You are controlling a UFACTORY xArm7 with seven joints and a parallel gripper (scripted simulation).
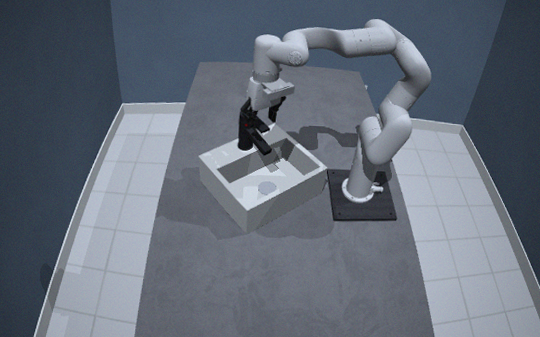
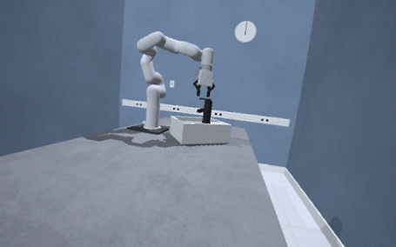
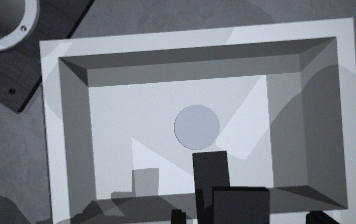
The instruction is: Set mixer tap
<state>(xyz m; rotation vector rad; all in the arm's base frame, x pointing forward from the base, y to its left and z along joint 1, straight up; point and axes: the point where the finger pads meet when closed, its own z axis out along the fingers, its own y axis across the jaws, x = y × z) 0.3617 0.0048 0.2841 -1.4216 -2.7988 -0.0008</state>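
Now: the lever 20 mm ahead of my hand, 30 mm to the right of it and 30 mm below it. From my hand the other things lie so: black mixer tap: 40 mm ahead, 50 mm to the right, 80 mm below; white sink: 20 mm behind, 10 mm to the left, 260 mm below.
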